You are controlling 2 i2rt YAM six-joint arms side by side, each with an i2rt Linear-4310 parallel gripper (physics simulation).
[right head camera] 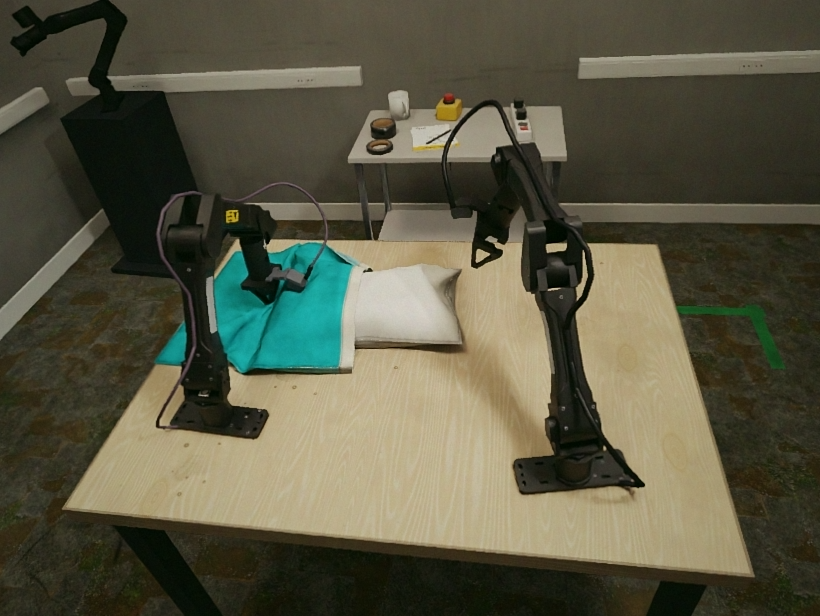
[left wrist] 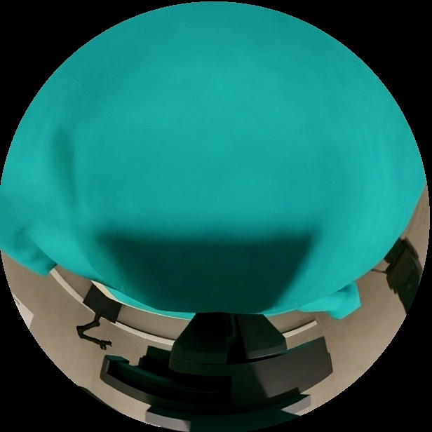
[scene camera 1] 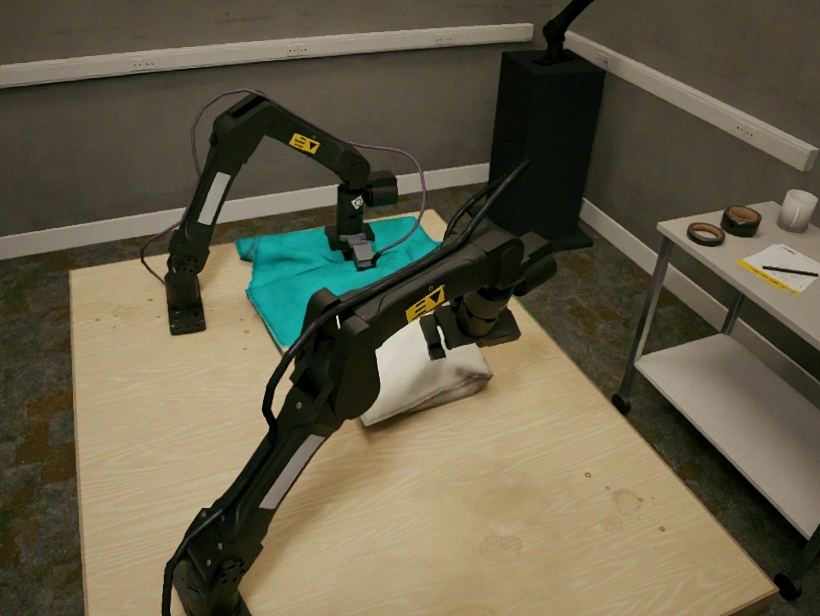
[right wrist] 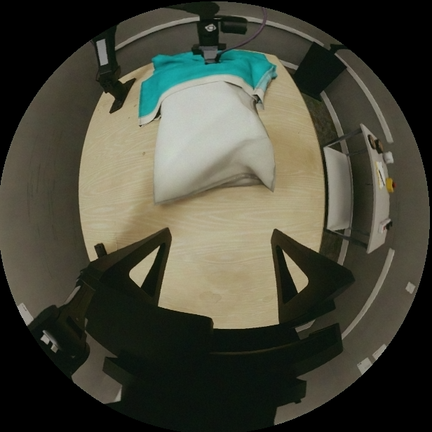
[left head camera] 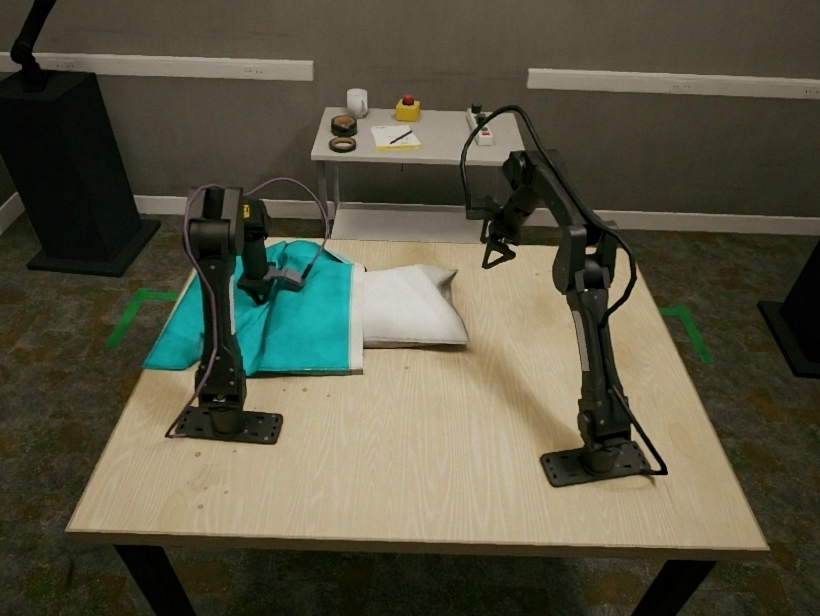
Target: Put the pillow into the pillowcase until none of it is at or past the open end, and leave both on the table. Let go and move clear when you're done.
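The teal pillowcase lies at the back left, bunched into folds, its pale-hemmed open end facing right. The white pillow is partly inside it; a large part sticks out past the hem, its far corner crumpled. My left gripper is shut on the pillowcase's top layer, where folds meet; in the left wrist view, teal cloth hides the fingertips. My right gripper is open and empty, raised to the right of the pillow's outer end, not touching it.
The wooden table carries both arm bases near its front. Behind it stands a white trolley with a mug, tape rolls, paper and a yellow button box. A black pedestal stands beyond the table's back-left side.
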